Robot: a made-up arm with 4 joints.
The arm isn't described. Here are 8 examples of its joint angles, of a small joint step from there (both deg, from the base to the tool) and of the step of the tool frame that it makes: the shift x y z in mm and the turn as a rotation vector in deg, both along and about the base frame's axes.
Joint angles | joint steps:
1: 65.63 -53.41 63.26 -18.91 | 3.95 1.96 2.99 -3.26
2: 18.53 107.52 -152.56 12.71 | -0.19 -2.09 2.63 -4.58
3: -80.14 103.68 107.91 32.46 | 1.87 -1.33 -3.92 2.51
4: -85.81 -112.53 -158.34 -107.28 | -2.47 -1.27 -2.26 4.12
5: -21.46 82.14 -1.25 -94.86 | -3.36 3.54 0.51 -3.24
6: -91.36 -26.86 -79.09 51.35 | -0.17 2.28 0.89 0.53
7: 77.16 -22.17 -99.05 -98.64 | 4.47 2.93 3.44 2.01
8: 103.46 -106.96 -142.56 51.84 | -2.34 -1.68 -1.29 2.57
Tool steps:
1: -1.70 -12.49 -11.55 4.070 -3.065 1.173
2: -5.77 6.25 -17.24 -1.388 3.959 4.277
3: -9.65 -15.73 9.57 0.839 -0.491 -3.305
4: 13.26 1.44 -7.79 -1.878 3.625 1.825
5: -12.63 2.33 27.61 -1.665 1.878 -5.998
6: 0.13 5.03 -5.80 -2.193 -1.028 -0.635
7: 57.85 15.60 16.19 3.644 -8.346 2.297
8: -22.55 1.69 5.00 0.163 3.897 -0.958
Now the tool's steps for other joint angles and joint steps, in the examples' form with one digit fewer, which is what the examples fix.
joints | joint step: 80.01 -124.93 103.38 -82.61 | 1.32 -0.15 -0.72 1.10
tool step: 3.2 1.8 -10.2 0.13 -2.27 0.23
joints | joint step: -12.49 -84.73 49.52 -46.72 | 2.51 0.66 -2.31 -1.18
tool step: -9.0 5.4 -22.9 -2.89 -1.44 -0.08
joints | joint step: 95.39 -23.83 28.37 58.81 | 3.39 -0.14 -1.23 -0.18
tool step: 16.3 0.6 0.3 -0.01 -2.13 -0.43
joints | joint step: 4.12 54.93 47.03 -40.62 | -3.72 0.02 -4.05 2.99
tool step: 23.1 -6.4 -5.4 0.80 7.29 1.26
